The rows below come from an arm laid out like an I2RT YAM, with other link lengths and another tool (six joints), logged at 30 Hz.
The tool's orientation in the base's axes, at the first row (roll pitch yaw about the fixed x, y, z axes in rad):
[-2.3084 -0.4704 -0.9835]
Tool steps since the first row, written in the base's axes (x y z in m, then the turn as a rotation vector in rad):
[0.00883 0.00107 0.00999 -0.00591 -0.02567 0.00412]
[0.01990 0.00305 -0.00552 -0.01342 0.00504 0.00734]
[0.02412 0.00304 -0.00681 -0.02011 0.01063 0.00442]
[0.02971 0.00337 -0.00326 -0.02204 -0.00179 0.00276]
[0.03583 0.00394 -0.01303 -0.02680 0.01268 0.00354]
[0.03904 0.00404 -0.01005 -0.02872 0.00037 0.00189]
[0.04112 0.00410 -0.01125 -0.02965 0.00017 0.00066]
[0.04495 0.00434 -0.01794 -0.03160 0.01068 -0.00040]
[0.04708 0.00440 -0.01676 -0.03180 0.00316 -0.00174]
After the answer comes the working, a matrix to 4 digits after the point.
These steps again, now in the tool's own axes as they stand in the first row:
[0.00810 -0.01059 0.00111 0.01800 0.01623 -0.01112]
[0.00506 -0.00579 0.01941 -0.00704 -0.00311 -0.01415]
[0.00657 -0.00651 0.02349 -0.01582 -0.00233 -0.01677]
[0.01070 -0.01116 0.02580 -0.00831 0.00759 -0.01924]
[0.00887 -0.00737 0.03655 -0.02104 -0.00058 -0.02118]
[0.01173 -0.01060 0.03730 -0.01360 0.00925 -0.02362]
[0.01217 -0.01063 0.03966 -0.01447 0.01054 -0.02364]
[0.01085 -0.00780 0.04672 -0.02371 0.00512 -0.02290]
[0.01239 -0.00942 0.04769 -0.01884 0.01098 -0.02343]

The tool's axes in the first row as the columns of a matrix, in the base's axes (rounded; the answer above uses it unrounded):
[0.4939 -0.3740 0.7850]
[-0.7420 -0.6519 0.1563]
[0.4532 -0.6597 -0.5995]

